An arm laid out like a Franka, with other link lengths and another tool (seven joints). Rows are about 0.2 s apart.
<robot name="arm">
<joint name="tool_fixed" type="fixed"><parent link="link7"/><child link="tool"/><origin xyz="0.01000 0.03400 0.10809" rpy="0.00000 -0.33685 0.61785"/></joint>
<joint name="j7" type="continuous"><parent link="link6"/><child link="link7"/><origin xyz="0.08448 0.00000 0.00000" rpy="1.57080 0.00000 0.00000"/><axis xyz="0 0 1"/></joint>
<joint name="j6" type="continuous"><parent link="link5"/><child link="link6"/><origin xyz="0.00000 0.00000 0.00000" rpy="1.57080 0.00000 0.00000"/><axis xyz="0 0 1"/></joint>
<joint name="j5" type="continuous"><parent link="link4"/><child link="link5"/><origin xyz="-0.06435 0.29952 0.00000" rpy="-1.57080 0.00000 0.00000"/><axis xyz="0 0 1"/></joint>
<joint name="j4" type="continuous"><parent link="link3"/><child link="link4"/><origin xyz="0.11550 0.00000 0.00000" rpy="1.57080 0.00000 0.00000"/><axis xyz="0 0 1"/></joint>
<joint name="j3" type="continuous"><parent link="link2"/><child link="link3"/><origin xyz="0.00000 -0.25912 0.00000" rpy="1.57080 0.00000 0.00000"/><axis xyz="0 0 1"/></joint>
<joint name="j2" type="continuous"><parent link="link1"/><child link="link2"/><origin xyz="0.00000 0.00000 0.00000" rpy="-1.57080 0.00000 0.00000"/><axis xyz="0 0 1"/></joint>
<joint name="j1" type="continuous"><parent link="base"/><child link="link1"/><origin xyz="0.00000 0.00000 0.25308" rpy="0.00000 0.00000 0.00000"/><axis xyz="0 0 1"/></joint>
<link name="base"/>
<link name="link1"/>
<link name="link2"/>
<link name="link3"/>
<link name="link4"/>
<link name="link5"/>
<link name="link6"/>
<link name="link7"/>
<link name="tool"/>
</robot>
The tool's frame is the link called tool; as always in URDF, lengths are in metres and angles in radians. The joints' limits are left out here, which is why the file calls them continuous.
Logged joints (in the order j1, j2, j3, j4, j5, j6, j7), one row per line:
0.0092, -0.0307, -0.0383, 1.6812, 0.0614, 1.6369, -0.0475
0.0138, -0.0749, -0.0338, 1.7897, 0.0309, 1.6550, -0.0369
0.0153, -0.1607, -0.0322, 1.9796, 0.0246, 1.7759, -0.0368
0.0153, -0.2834, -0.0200, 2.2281, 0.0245, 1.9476, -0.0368
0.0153, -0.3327, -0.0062, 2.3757, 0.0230, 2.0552, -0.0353
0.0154, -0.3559, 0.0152, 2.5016, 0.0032, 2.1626, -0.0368
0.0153, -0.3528, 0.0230, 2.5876, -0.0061, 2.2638, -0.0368
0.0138, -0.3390, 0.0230, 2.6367, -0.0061, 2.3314, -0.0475
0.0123, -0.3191, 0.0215, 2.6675, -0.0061, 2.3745, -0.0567
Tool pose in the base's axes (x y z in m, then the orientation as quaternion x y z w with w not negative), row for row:
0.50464, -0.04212, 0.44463, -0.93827, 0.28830, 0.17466, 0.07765
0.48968, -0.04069, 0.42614, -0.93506, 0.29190, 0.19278, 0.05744
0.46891, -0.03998, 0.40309, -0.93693, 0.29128, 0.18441, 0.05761
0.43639, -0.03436, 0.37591, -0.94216, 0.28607, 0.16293, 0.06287
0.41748, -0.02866, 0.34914, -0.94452, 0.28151, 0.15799, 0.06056
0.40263, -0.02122, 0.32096, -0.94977, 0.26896, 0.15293, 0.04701
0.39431, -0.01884, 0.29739, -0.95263, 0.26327, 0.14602, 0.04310
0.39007, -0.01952, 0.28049, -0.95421, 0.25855, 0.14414, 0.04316
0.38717, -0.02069, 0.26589, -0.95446, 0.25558, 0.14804, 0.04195
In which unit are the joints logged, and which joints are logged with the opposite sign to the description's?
The joints are logged in radians. Opposite sign: j4.
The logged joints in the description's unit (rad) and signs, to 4 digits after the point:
0.0092, -0.0307, -0.0383, -1.6812, 0.0614, 1.6369, -0.0475
0.0138, -0.0749, -0.0338, -1.7897, 0.0309, 1.6550, -0.0369
0.0153, -0.1607, -0.0322, -1.9796, 0.0246, 1.7759, -0.0368
0.0153, -0.2834, -0.0200, -2.2281, 0.0245, 1.9476, -0.0368
0.0153, -0.3327, -0.0062, -2.3757, 0.0230, 2.0552, -0.0353
0.0154, -0.3559, 0.0152, -2.5016, 0.0032, 2.1626, -0.0368
0.0153, -0.3528, 0.0230, -2.5876, -0.0061, 2.2638, -0.0368
0.0138, -0.3390, 0.0230, -2.6367, -0.0061, 2.3314, -0.0475
0.0123, -0.3191, 0.0215, -2.6675, -0.0061, 2.3745, -0.0567

